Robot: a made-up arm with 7 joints.
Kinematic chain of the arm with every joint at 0, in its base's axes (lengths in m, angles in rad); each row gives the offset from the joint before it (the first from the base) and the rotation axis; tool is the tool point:
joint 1: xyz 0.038 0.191 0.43 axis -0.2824 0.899 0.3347
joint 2: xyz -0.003 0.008 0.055 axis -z
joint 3: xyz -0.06 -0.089 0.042 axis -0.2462 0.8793 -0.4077
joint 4: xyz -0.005 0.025 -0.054 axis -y
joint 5: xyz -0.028 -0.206 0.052 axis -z
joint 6: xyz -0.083 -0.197 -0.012 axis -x
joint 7: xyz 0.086 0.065 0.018 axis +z
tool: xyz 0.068 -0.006 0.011
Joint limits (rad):
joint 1: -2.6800..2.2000
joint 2: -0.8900..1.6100
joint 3: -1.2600..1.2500
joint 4: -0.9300..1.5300
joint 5: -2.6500..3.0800
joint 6: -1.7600..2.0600
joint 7: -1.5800..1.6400
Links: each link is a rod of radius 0.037 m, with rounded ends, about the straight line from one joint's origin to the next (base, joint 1, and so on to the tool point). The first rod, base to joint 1, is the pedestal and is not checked.
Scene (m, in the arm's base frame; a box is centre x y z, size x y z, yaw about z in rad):
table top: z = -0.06
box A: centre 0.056 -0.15 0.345 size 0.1 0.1 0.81 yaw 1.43
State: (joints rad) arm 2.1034 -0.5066 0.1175 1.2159 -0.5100 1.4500 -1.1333
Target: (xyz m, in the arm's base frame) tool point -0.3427 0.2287 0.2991
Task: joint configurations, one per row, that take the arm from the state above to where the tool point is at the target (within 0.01 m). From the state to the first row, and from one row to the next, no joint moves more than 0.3 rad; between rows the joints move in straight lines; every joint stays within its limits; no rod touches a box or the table.
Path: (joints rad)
1: 2.1195 -0.2492 0.0670 1.2683 -0.4147 1.5256 -1.2077
2: 2.1356 0.0082 0.0165 1.3206 -0.3194 1.6011 -1.2822
3: 2.1517 0.2656 -0.0340 1.3729 -0.2241 1.6767 -1.3567
4: 2.1678 0.5231 -0.0844 1.4253 -0.1288 1.7523 -1.4311
5: 2.1839 0.7805 -0.1349 1.4777 -0.0335 1.8278 -1.5056
6: 2.2000 1.0379 -0.1854 1.5300 0.0618 1.9034 -1.5800
7: 1.9187 1.0603 -0.1657 1.4971 0.1835 1.8487 -1.5800
8: 1.6375 1.0827 -0.1459 1.4643 0.3051 1.7940 -1.5800
9: 1.3562 1.1052 -0.1262 1.4314 0.4267 1.7393 -1.5800
10: 1.0750 1.1276 -0.1065 1.3986 0.5483 1.6845 -1.5800
11: 0.7937 1.1500 -0.0868 1.3657 0.6699 1.6298 -1.5800
12: 0.5125 1.1724 -0.0670 1.3329 0.7916 1.5751 -1.5800
13: 0.2312 1.1949 -0.0473 1.3000 0.9132 1.5204 -1.5800
14: -0.0500 1.2173 -0.0276 1.2672 1.0348 1.4657 -1.5800

